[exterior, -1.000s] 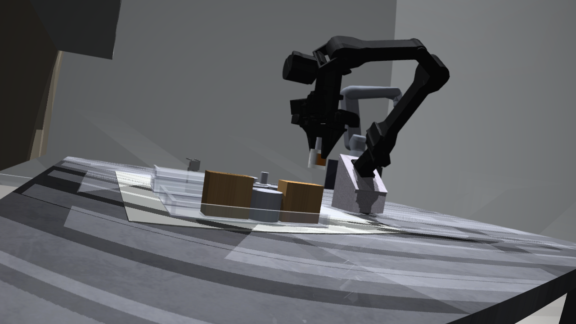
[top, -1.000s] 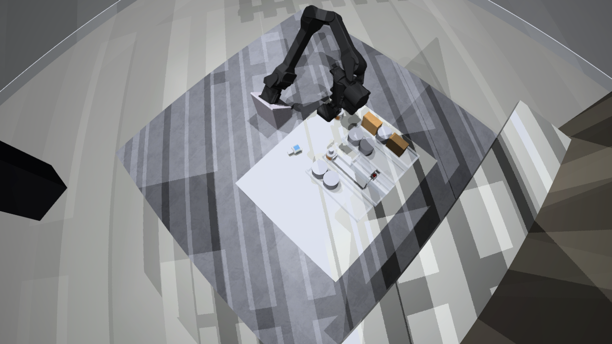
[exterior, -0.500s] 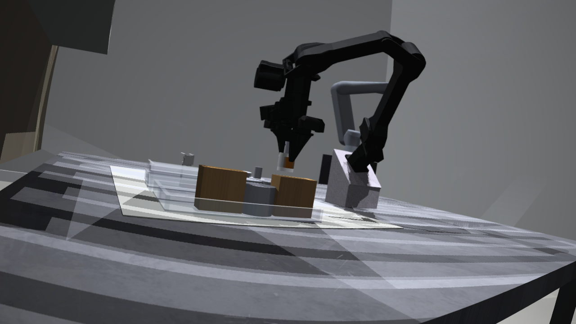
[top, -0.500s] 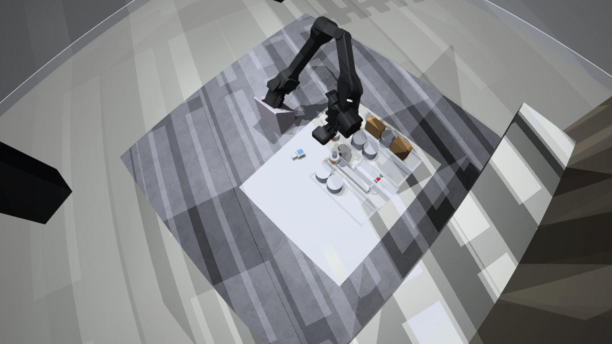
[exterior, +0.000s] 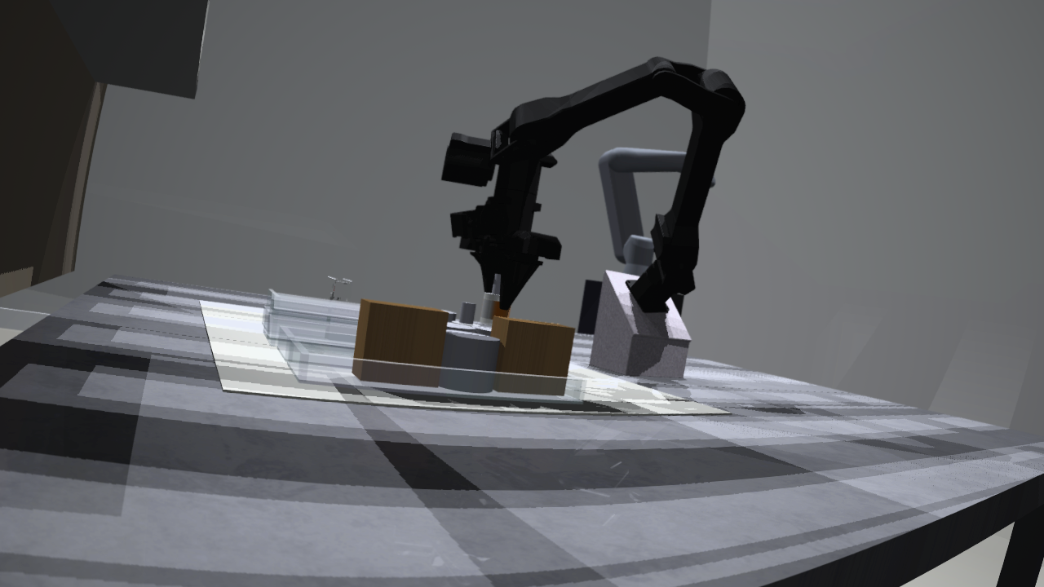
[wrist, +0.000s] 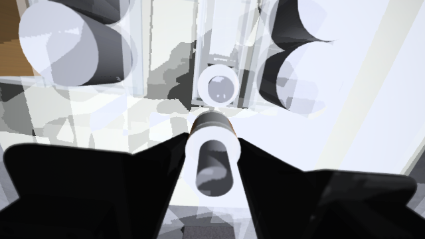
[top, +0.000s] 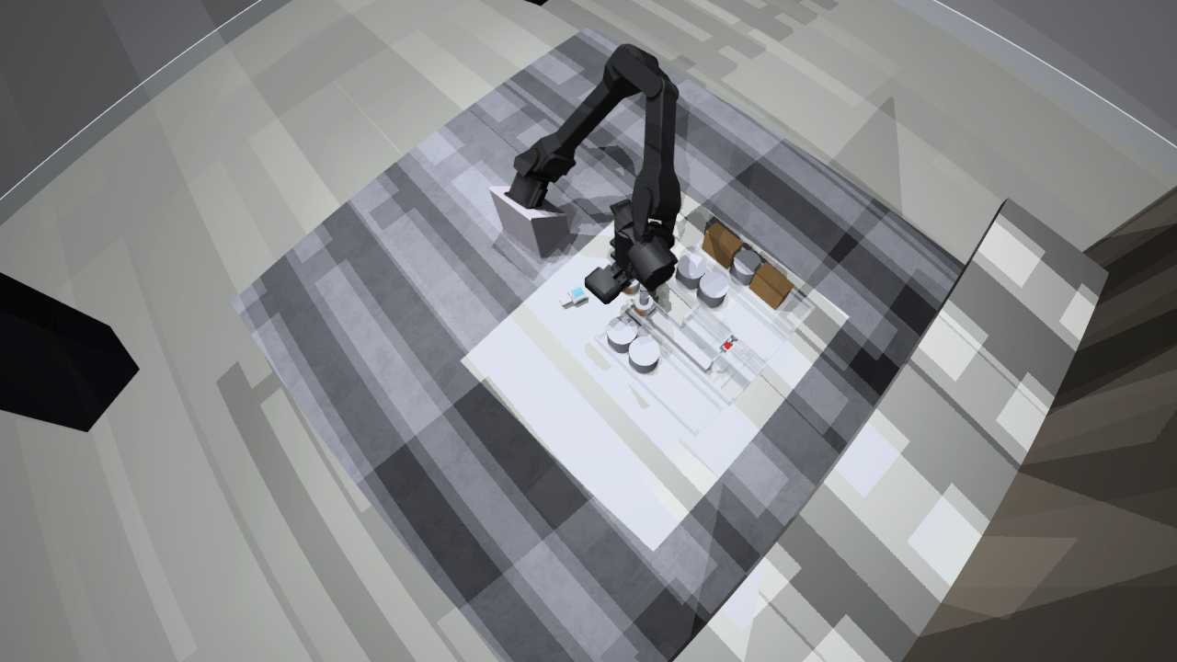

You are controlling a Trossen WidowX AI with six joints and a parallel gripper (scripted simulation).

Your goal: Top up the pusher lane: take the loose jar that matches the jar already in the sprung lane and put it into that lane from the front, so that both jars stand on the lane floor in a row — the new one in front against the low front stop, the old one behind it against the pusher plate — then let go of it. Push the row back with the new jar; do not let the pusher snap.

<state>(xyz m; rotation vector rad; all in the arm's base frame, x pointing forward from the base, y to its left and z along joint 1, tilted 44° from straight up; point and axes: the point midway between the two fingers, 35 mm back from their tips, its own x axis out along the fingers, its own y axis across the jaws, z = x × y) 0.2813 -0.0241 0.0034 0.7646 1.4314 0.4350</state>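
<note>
My gripper tip is now 100 mm past the small blue-banded jar, 70 mm to the left of it and 60 mm above it. The rest, counted from my gripper tip: clear sprung lane: 190 mm ahead, 50 mm below, 10 mm to the right; then red marker: 230 mm ahead.
</note>
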